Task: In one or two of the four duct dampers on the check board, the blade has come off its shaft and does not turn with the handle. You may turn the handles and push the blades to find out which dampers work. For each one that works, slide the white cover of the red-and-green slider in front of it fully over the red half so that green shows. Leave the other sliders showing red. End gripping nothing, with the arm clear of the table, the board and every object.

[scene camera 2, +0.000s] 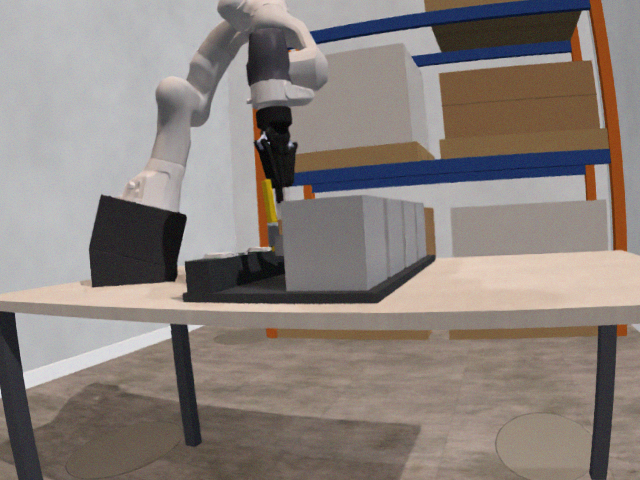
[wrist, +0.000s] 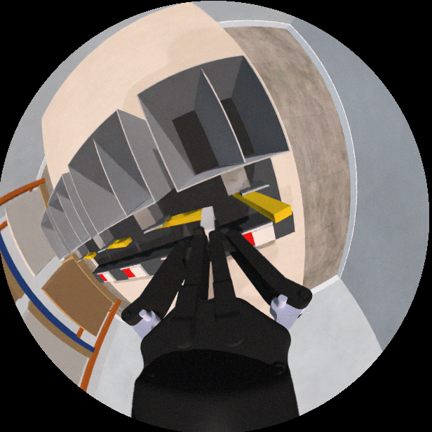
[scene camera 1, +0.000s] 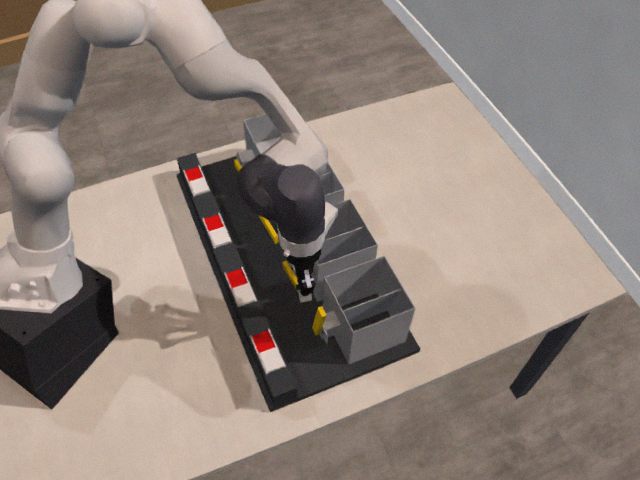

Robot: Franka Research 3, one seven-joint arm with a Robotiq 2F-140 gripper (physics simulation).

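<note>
The black check board (scene camera 1: 320,376) bears four grey ducts; the nearest duct (scene camera 1: 379,331) (scene camera 2: 325,248) has an upright plate across its middle. Its yellow handle (scene camera 1: 319,320) (scene camera 2: 268,201) stands steeply. The second handle (scene camera 1: 290,273) (wrist: 185,218) is partly hidden by the gripper in scene camera 1. The third handle (scene camera 1: 268,229) (wrist: 120,243) and the farthest handle (scene camera 1: 237,164) are partly hidden. All four sliders, from the nearest slider (scene camera 1: 264,341) to the farthest slider (scene camera 1: 193,173), show red. My gripper (scene camera 1: 305,296) (scene camera 2: 279,197) (wrist: 208,214) is shut and empty, between the two nearest handles, its tips close to the second handle.
The second duct (scene camera 1: 347,248) and the ducts beyond it stand in a row, partly under the arm. The board lies on the light table (scene camera 1: 465,206). The robot's black base (scene camera 1: 56,351) is beside the slider side. A blue and orange shelf rack (scene camera 2: 610,155) stands behind.
</note>
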